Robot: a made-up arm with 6 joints. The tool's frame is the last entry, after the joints.
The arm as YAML. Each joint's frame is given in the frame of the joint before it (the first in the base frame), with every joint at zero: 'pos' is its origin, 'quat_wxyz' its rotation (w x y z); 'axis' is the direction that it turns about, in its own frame. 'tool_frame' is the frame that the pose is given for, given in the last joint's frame.
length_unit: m
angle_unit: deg
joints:
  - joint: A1
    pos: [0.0, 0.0, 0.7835]
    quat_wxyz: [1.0, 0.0, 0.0, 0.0]
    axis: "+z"
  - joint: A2
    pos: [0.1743, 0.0, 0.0]
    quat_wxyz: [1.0, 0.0, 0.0, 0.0]
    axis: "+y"
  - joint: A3
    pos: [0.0, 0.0, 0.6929]
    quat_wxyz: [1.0, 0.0, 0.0, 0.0]
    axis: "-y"
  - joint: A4
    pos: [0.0, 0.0, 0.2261]
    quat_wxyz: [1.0, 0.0, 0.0, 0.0]
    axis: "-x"
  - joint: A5
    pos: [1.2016, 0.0, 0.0]
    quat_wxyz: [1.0, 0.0, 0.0, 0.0]
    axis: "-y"
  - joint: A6
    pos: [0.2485, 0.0, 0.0]
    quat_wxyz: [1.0, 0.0, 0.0, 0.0]
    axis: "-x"
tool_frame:
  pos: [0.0, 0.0, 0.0]
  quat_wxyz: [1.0, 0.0, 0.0, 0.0]
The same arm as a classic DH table. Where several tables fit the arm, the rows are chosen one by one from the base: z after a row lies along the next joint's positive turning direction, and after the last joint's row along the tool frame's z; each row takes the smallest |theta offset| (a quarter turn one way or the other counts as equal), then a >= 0, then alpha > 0; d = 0 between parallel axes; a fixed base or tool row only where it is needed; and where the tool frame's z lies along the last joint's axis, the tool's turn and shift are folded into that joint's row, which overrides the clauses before.
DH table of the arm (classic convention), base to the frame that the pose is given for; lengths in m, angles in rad. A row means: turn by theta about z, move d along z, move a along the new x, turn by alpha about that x. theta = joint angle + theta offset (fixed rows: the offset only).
A1: a 0.1743, alpha -1.5708, d 0.7835, theta_offset 0
A2: a 0.6929, alpha 3.1416, d 0, theta_offset -1.5708
A3: a 0.2261, alpha -1.5708, d 0, theta_offset 0
A4: a 0, alpha 1.5708, d -1.2016, theta_offset 0
A5: a 0, alpha -1.5708, d 0, theta_offset 0
A6: a 0, alpha 1.5708, d -0.2485, theta_offset 1.5708
tool (fixed): a 0, alpha 0, d 0, theta_offset -1.5708

